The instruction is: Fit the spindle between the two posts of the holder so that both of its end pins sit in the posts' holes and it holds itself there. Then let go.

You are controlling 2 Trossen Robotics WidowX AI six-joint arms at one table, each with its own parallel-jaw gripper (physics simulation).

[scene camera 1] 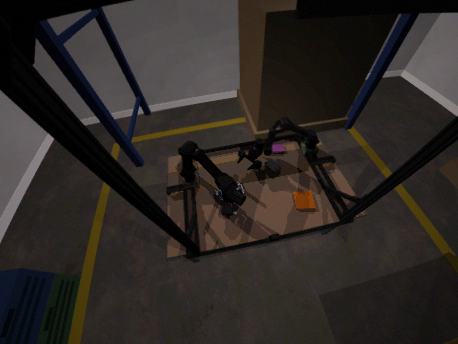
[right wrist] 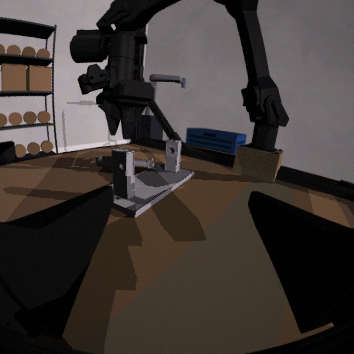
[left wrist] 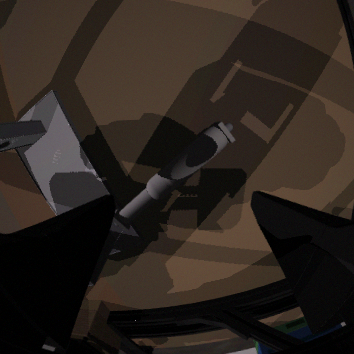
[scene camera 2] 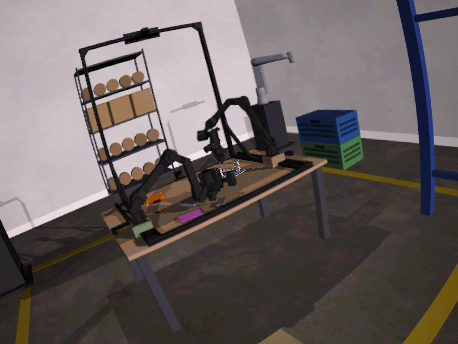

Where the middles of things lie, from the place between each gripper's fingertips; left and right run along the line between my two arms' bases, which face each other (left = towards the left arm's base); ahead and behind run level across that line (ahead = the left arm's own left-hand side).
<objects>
The grey spindle (left wrist: 192, 157) is 23 cm behind my right hand, 16 cm to the left of it and 6 cm below it.
My left gripper is now 50 mm above the grey spindle and 10 mm short of it.
</objects>
